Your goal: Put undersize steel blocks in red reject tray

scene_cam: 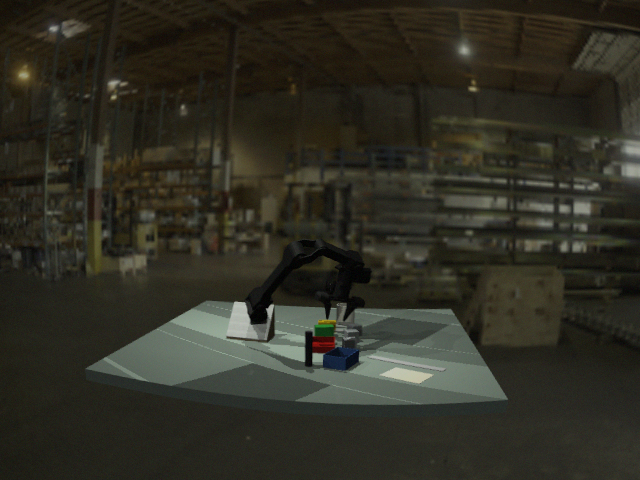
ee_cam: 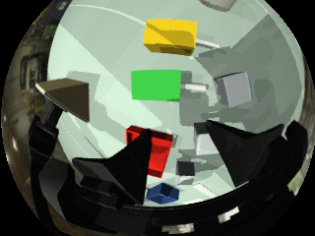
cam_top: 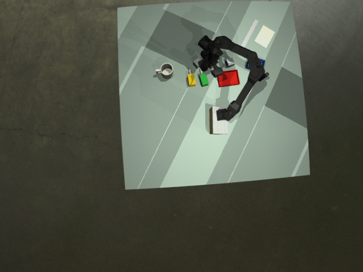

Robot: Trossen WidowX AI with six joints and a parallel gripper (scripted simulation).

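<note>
Now: gripper tip 130 mm to the left of the red reject tray, 70 mm above it and 50 mm past it. Round my gripper tip: steel block: 60 mm below, 60 mm ahead, 40 mm to the right; then yellow block: 120 mm to the left, 60 mm below, 10 mm behind; then green GO gauge: 60 mm below, 40 mm to the left, 20 mm behind.
</note>
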